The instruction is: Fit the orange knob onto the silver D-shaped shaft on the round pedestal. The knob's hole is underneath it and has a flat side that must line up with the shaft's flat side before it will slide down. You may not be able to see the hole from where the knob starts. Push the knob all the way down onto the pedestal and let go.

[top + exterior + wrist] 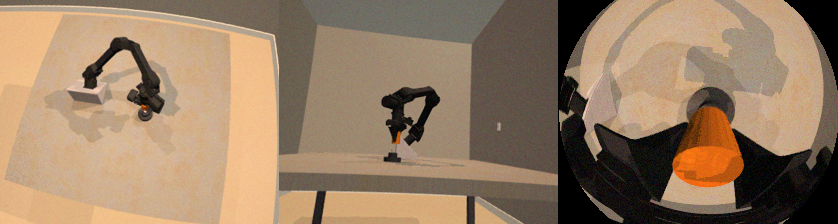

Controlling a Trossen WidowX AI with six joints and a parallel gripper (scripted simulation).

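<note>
Now: the round dark pedestal 10 mm to the right of my gripper tip and 60 mm below it. Also, from my gripper tip: orange knob: 30 mm above.
</note>
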